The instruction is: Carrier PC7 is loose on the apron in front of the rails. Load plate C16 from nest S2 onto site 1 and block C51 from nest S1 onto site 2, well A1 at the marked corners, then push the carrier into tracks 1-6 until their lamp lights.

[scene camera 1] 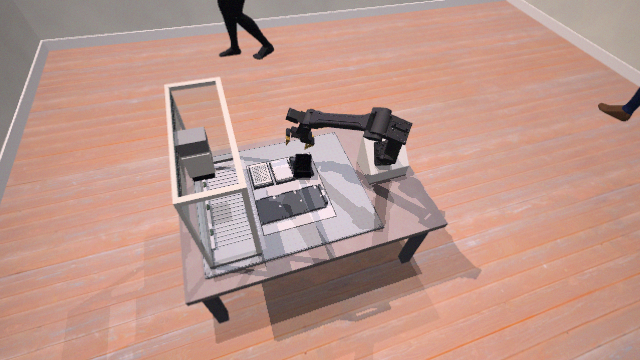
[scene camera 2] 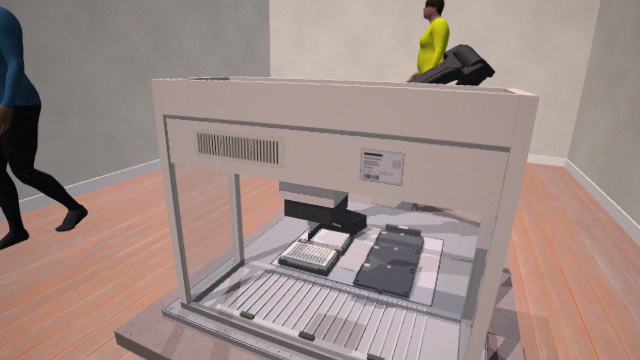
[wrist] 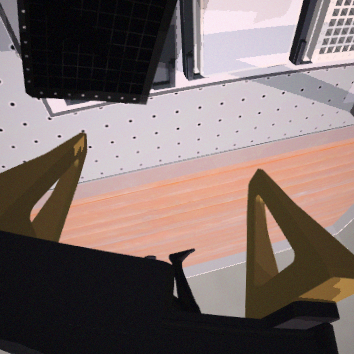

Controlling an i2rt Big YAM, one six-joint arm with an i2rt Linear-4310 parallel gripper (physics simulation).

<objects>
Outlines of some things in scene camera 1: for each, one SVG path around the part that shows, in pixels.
A dark carrier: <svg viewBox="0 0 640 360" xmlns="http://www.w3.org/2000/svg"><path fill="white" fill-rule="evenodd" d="M321 184L255 200L262 225L327 207L328 200Z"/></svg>
</objects>
